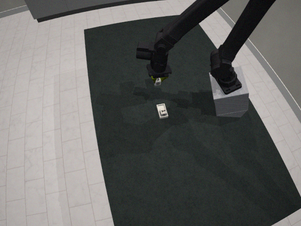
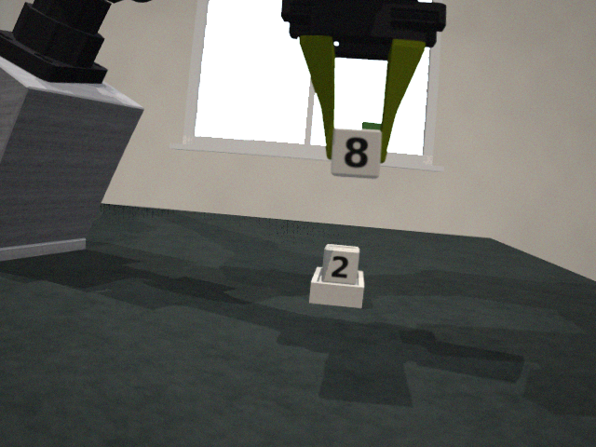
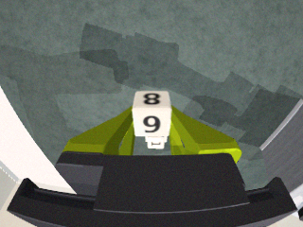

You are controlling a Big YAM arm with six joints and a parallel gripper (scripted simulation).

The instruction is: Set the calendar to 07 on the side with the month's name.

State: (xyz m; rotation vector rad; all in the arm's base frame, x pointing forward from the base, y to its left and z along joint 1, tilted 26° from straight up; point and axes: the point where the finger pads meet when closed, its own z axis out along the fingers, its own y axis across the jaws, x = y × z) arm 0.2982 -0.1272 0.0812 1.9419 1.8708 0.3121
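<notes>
Now: hand 110 mm to the right of the small white tray and 110 mm above it.
</notes>
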